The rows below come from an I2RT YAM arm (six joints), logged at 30 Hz.
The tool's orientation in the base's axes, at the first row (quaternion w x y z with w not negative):
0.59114, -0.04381, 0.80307, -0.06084
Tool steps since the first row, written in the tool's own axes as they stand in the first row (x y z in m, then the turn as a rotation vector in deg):
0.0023, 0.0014, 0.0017, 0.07, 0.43, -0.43
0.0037, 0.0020, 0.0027, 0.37, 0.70, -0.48
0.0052, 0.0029, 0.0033, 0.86, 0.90, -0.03
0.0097, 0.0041, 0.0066, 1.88, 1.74, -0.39
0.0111, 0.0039, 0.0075, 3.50, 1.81, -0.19
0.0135, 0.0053, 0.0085, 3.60, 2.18, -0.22
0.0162, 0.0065, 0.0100, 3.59, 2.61, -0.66
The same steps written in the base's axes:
0.0009, 0.0010, -0.0029, -0.43, 0.43, 0.00
0.0015, 0.0013, -0.0046, -0.57, 0.66, -0.31
0.0016, 0.0020, -0.0063, -0.28, 0.77, -0.94
0.0034, 0.0024, -0.0117, -0.93, 1.47, -1.92
0.0039, 0.0019, -0.0133, -1.22, 1.30, -3.52
0.0041, 0.0029, -0.0160, -1.28, 1.65, -3.66
0.0047, 0.0037, -0.0192, -1.69, 2.10, -3.59

